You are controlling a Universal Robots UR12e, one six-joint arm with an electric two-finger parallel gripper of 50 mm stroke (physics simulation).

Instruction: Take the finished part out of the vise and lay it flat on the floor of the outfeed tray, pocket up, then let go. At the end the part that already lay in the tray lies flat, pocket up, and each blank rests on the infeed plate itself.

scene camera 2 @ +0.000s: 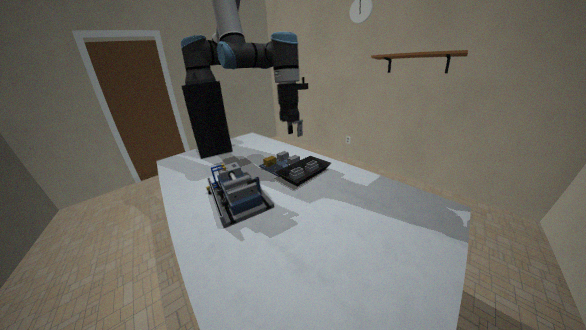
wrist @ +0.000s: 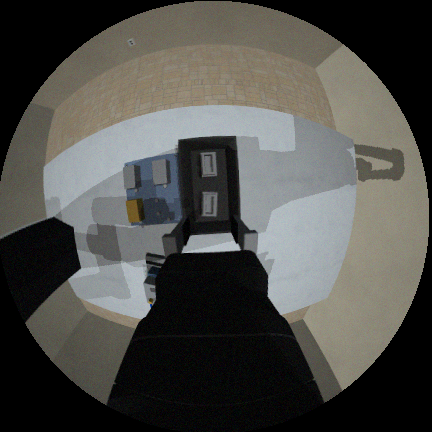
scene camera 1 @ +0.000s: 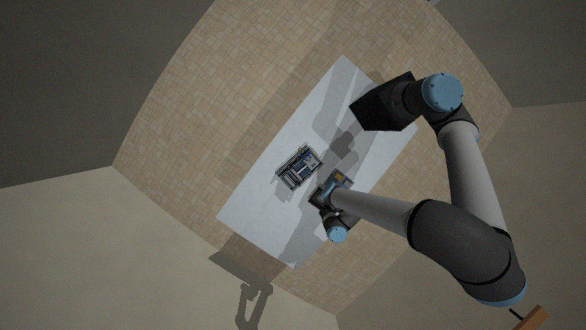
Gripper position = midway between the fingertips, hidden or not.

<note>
I see my gripper [scene camera 2: 295, 134].
My gripper shows as well in the wrist view [wrist: 209, 224].
</note>
